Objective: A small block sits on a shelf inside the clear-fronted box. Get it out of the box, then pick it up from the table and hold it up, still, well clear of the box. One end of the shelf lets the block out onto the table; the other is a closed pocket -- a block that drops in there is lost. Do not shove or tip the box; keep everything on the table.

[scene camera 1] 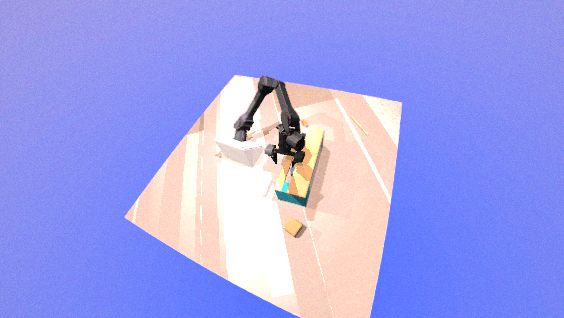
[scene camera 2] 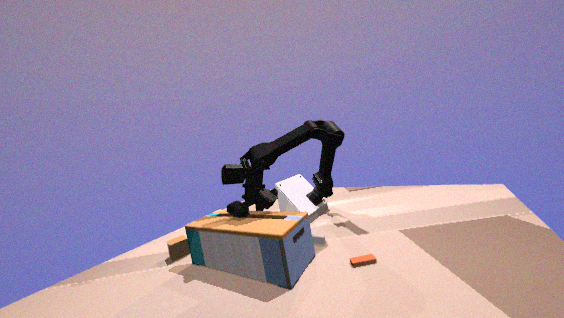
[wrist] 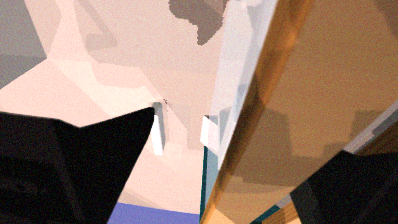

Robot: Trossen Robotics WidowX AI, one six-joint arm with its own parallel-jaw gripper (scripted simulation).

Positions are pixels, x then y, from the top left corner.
Scene:
box: scene camera 1; scene camera 2; wrist 291, 91
same spot on box: (scene camera 1: 296, 189) = (scene camera 2: 202, 219)

